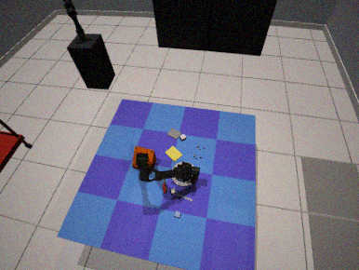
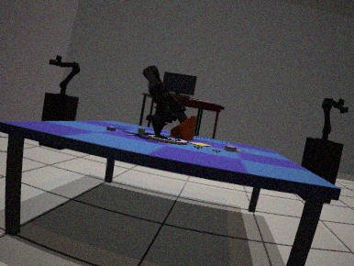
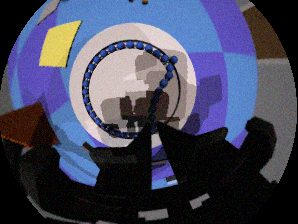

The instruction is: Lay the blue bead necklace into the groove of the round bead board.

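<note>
Right now my gripper tip is 1 cm past the round white bead board, 5 cm to the right of it and 1 cm above it. From my gripper tip the other things lie so: red-handled tool (14 cm behind, 6 cm to the right, 1 cm below); yellow card (12 cm behind, 22 cm to the left, 1 cm below); thin pale stick (2 cm ahead, 13 cm to the right, 1 cm below).
</note>
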